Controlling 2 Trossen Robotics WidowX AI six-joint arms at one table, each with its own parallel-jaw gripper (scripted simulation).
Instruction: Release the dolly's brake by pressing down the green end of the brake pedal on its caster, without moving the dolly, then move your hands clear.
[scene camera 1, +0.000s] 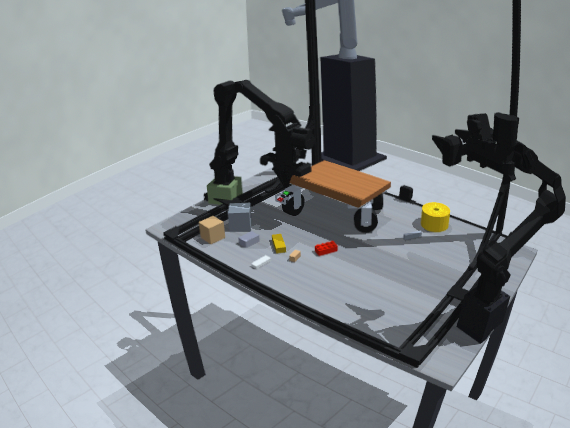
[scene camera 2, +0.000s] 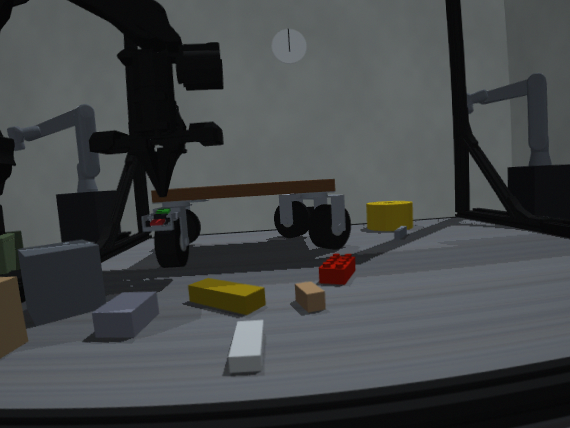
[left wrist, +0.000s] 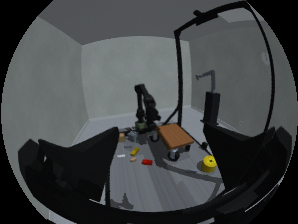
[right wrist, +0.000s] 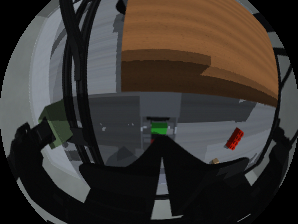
My left gripper shows in scene camera 1 and in the left wrist view; in scene camera 2 it is out of frame, in the right wrist view it is out of frame. One and the same spot on my left gripper: (scene camera 1: 463, 134) is (left wrist: 217, 140).
